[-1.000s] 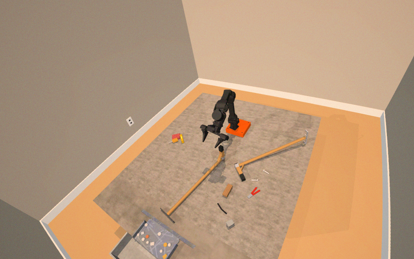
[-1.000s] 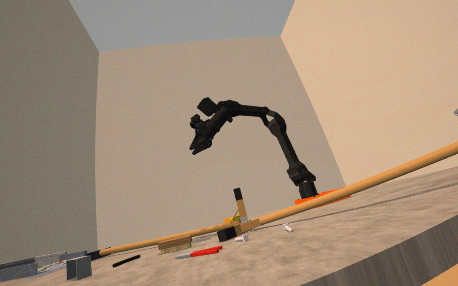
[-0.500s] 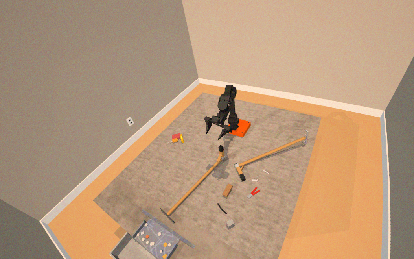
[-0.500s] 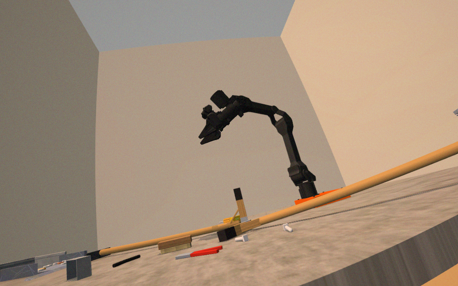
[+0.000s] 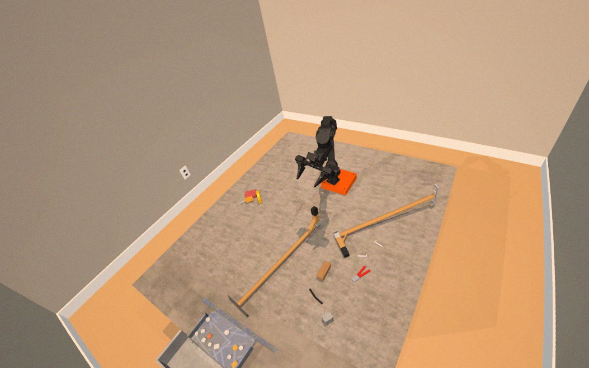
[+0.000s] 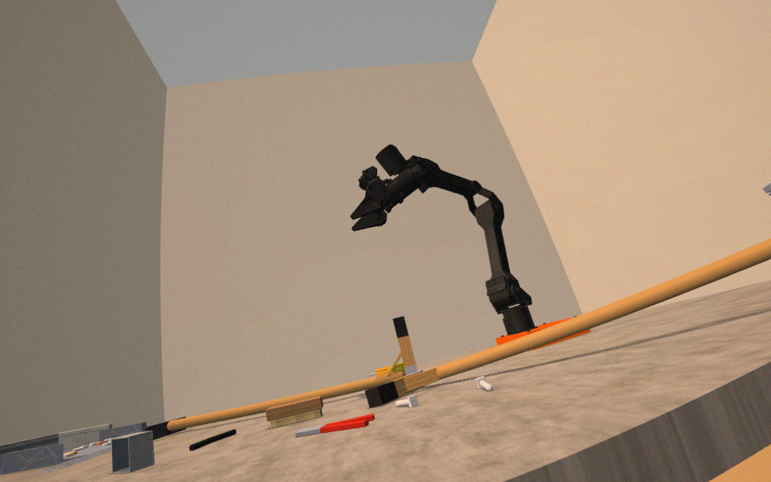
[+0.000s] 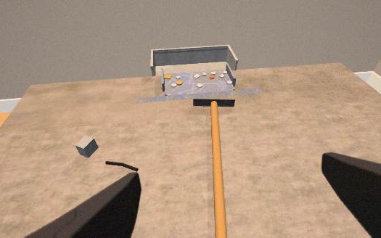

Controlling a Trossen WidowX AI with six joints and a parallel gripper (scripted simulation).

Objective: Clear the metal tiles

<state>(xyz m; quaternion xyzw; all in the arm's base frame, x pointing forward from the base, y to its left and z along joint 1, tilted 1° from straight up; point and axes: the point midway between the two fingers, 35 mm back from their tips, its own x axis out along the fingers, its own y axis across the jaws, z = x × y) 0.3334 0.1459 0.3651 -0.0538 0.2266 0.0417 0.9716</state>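
Right now my gripper tip is 230 mm short of the long scraper, 30 mm to the left of it and 320 mm above it. Round my gripper tip: wooden block: 140 mm ahead, 170 mm to the left, 370 mm below; then grey cube: 300 mm ahead, 320 mm to the left, 370 mm below; then black strip: 260 mm ahead, 220 mm to the left, 380 mm below.
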